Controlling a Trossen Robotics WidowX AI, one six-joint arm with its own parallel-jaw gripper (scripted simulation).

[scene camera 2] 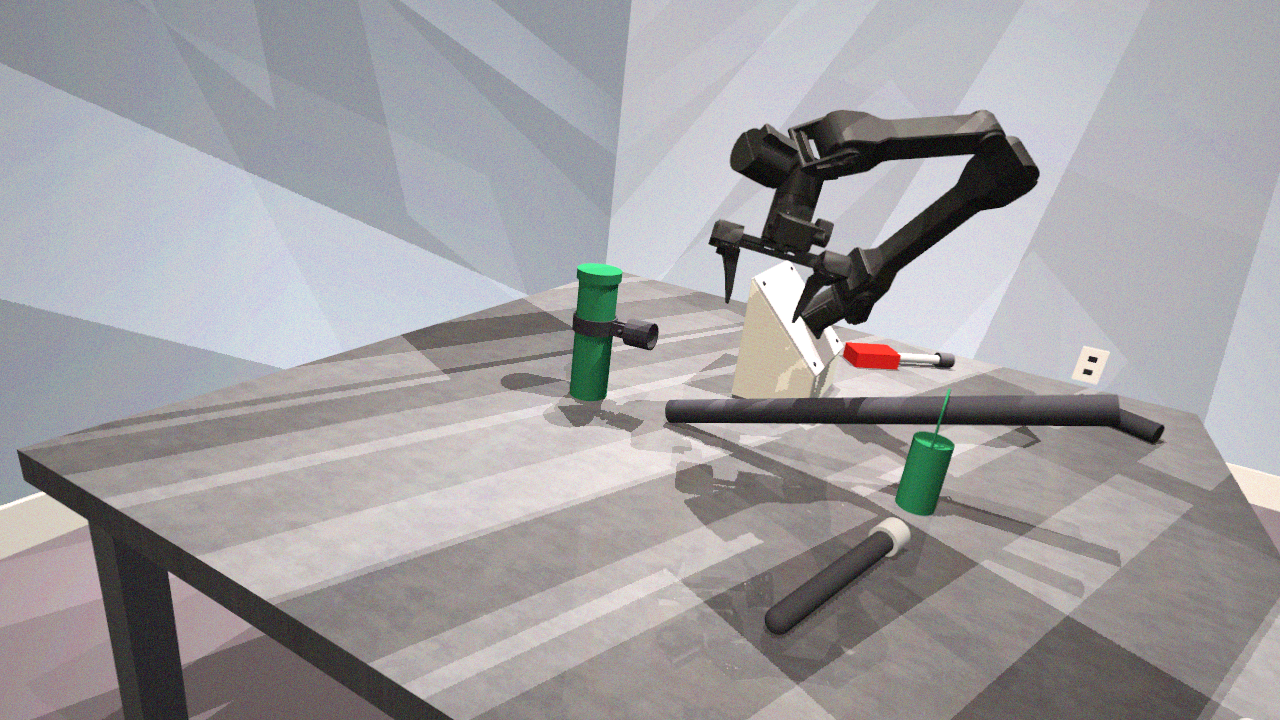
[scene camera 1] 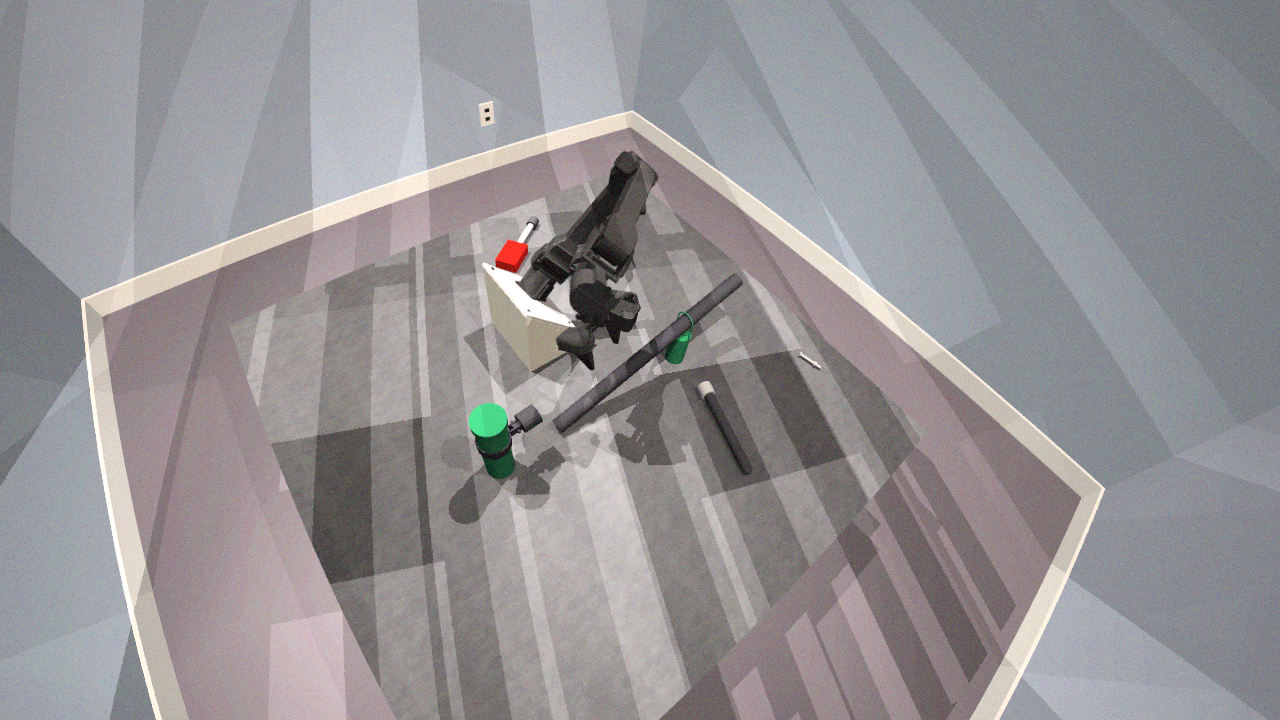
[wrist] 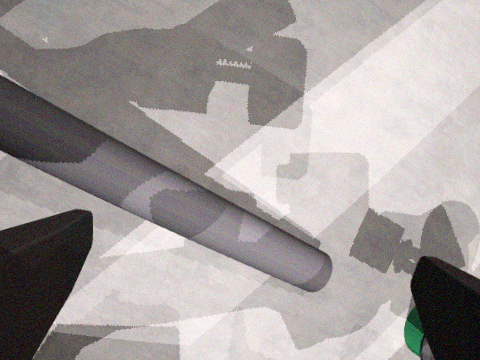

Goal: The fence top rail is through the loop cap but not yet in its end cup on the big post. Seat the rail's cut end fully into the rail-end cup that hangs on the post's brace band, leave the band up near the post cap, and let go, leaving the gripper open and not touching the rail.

Labels:
my gripper: scene camera 2 759,313; scene camera 1 604,356; wrist 259,251
top rail: scene camera 2 912,409; scene camera 1; wrist
red-handled tool: scene camera 2; scene camera 1; not seen in the wrist view (out of frame)
same spot on red-handled tool: (scene camera 1: 510,258) = (scene camera 2: 862,349)
same spot on top rail: (wrist: 46,137) = (scene camera 1: 633,361)

